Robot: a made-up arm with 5 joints.
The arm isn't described. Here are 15 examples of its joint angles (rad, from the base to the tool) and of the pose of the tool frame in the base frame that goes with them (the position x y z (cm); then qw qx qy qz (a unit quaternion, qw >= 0)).
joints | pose
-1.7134 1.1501 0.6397 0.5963 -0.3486 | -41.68 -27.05 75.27 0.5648 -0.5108 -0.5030 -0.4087
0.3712 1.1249 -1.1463 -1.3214 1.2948 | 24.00 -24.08 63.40 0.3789 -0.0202 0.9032 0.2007
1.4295 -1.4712 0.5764 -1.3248 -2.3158 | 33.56 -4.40 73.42 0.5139 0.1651 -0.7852 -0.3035
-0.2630 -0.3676 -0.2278 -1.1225 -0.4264 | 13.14 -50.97 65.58 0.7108 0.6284 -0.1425 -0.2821
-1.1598 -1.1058 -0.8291 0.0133 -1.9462 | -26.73 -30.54 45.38 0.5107 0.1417 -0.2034 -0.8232
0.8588 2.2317 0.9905 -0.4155 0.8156 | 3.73 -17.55 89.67 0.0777 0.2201 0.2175 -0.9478
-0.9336 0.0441 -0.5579 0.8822 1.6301 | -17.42 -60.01 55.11 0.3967 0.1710 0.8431 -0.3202
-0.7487 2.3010 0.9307 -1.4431 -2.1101 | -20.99 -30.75 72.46 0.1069 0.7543 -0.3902 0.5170
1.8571 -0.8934 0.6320 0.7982 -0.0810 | 36.87 21.42 76.55 0.7153 -0.5441 -0.1303 0.4189
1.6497 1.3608 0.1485 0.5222 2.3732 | 12.27 23.57 75.86 0.4363 -0.8625 0.0910 0.2396
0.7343 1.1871 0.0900 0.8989 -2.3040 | 24.05 -9.64 92.39 0.2935 -0.2543 0.6949 -0.6052
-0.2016 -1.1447 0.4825 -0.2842 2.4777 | 0.21 -52.59 64.32 0.2457 0.6128 0.7424 0.1133
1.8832 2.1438 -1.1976 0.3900 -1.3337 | -1.59 17.04 64.20 0.4467 -0.0466 0.2708 -0.8515
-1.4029 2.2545 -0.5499 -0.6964 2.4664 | -13.93 -33.43 63.45 0.3929 -0.0725 0.8901 -0.2193
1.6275 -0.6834 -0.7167 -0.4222 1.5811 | 27.78 -6.13 57.47 0.0755 -0.2316 0.9607 -0.1332
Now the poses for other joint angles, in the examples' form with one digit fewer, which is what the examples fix.
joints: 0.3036 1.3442 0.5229 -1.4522 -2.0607
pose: 12.0 -21.8 85.4 0.302 0.851 -0.348 0.251
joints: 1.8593 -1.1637 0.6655 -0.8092 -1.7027
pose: 32.1 13.1 70.5 0.754 0.300 -0.537 0.230
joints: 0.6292 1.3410 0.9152 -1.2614 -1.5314
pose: 14.2 -16.1 90.6 0.148 0.833 -0.135 0.515
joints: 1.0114 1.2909 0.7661 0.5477 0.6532
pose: 19.6 1.6 97.1 0.577 -0.208 -0.351 0.708
